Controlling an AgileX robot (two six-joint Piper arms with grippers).
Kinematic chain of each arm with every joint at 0, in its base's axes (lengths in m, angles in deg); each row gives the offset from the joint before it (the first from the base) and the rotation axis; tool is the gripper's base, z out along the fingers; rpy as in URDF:
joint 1: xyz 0 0 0.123 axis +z
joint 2: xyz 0 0 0 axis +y
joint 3: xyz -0.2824 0 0.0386 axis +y
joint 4: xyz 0.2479 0 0.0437 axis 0.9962 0 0.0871
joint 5: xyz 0 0 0 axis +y
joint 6: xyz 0.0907 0 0.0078 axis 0.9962 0 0.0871
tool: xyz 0 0 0 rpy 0 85 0
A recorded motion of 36 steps. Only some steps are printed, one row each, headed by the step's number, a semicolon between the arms.
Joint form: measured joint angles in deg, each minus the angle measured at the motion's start. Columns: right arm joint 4, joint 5, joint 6, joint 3, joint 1, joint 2; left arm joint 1, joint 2, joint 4, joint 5, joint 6, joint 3.
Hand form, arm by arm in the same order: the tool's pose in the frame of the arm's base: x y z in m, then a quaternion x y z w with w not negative. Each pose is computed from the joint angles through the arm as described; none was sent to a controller.
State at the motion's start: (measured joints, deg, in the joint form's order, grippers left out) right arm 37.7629 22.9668 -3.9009 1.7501 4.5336 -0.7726; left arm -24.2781 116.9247 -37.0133 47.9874 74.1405 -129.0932
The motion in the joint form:
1: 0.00 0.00 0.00 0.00 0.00 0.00; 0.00 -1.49 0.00 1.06 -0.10 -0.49
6: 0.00 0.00 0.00 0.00 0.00 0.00; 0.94 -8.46 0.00 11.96 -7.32 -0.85
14: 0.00 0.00 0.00 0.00 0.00 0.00; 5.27 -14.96 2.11 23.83 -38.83 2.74
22: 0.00 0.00 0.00 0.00 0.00 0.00; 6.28 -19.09 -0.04 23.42 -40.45 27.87
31: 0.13 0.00 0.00 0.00 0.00 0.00; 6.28 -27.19 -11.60 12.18 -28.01 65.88
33: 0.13 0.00 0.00 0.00 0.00 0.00; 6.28 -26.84 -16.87 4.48 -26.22 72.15
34: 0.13 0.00 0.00 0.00 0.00 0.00; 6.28 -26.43 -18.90 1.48 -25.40 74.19
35: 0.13 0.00 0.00 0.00 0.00 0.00; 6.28 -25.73 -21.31 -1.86 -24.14 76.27
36: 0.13 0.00 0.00 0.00 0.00 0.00; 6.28 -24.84 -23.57 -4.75 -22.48 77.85
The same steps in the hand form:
1: 0.0494 0.0258 0.1750 0.11204 0.78039 0.27893 0.54830; 0.4024 -0.2270 0.4320 0.58172 0.58220 -0.08299 0.56192
6: 0.0494 0.0258 0.1750 0.11204 0.78039 0.27893 0.54830; 0.3572 -0.2058 0.4740 0.58441 0.59678 -0.12838 0.53464
14: 0.0494 0.0258 0.1750 0.11204 0.78039 0.27893 0.54830; 0.3276 -0.1652 0.4855 0.42451 0.76333 -0.24092 0.42318
22: 0.0494 0.0258 0.1750 0.11204 0.78039 0.27893 0.54830; 0.3266 -0.1608 0.3918 0.37649 0.84212 -0.28334 0.26233
31: 0.0494 0.0259 0.1751 0.11262 0.78014 0.27985 0.54808; 0.2684 -0.1495 0.2688 0.33138 0.86499 -0.34381 0.15422
33: 0.0494 0.0259 0.1751 0.11262 0.78014 0.27985 0.54808; 0.2665 -0.1480 0.2427 0.27721 0.87915 -0.34895 0.16878
34: 0.0494 0.0259 0.1751 0.11262 0.78014 0.27985 0.54808; 0.2668 -0.1470 0.2328 0.25630 0.88488 -0.34744 0.17488
35: 0.0494 0.0259 0.1751 0.11262 0.78014 0.27985 0.54808; 0.2676 -0.1458 0.2214 0.23409 0.89100 -0.34393 0.18176
36: 0.0494 0.0259 0.1751 0.11262 0.78014 0.27985 0.54808; 0.2692 -0.1447 0.2111 0.21762 0.89571 -0.33891 0.18837

